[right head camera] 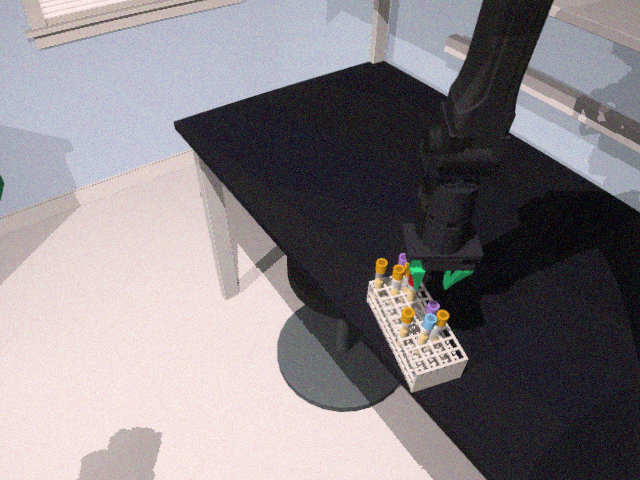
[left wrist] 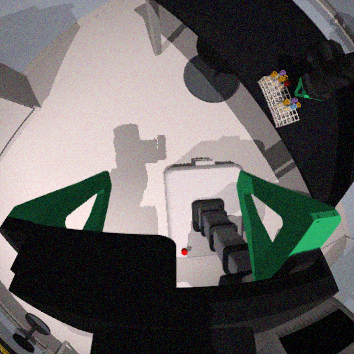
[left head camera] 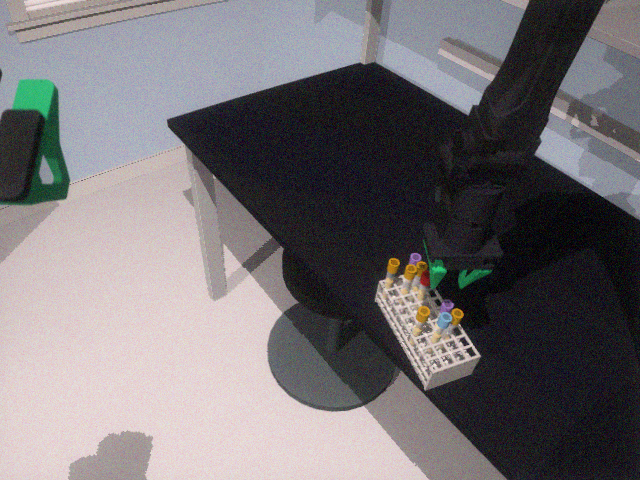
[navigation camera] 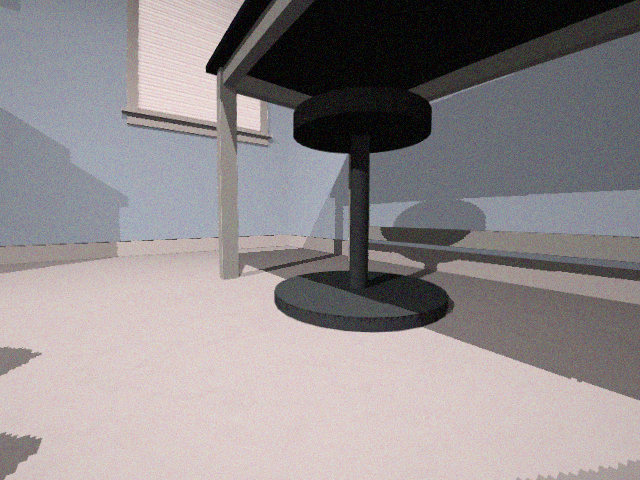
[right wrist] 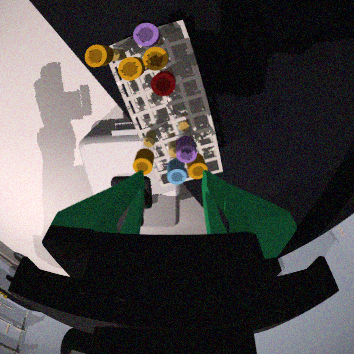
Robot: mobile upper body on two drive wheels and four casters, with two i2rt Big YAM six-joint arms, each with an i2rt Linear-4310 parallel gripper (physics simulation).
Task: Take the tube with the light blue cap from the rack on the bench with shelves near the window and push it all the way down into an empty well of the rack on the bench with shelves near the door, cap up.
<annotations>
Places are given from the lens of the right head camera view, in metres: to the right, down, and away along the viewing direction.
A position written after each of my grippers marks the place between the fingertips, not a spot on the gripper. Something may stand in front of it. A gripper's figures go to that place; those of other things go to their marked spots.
my right gripper (right head camera: 430,286): 0.17, 0.07, 0.72
white tube rack (right head camera: 429,368): 0.17, 0.20, 0.74
</annotations>
